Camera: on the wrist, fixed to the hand. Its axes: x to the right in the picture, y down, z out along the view.
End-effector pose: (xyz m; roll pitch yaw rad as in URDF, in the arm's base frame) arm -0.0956 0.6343 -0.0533 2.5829 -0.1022 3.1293
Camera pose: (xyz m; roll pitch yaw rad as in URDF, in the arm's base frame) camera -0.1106 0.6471 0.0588 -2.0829 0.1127 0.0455
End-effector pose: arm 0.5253 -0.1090 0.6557 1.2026 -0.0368 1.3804
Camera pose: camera 0.4264 -0.0642 0.6899 -0.7086 -0.0176 -1.7398
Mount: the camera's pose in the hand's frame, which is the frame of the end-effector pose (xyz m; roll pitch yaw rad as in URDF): 0.0265 0.0690 -0.0865 0.4946 -0.0395 3.0985
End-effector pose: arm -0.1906 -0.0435 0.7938 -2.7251 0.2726 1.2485
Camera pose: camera -0.0851 -0.0373 0.8360 -3.0702 -0.2190 -1.8691
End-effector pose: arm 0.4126 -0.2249 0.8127 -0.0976 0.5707 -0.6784
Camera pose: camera 0.4287 -0.1605 0.7203 0.6229 -0.6051 2.4064
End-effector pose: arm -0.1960 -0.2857 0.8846 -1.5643 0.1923 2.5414
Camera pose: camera -0.1579 -0.2075 0.8113 2.0649 -0.1493 -0.6404
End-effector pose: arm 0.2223 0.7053 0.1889 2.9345 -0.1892 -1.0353
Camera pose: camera 0.1833 0.6735 0.2910 -2.4303 0.2188 2.1578
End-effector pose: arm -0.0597 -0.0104 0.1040 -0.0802 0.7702 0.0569
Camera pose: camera -0.1080 0.0488 0.0197 0.6211 -0.8051 3.1320
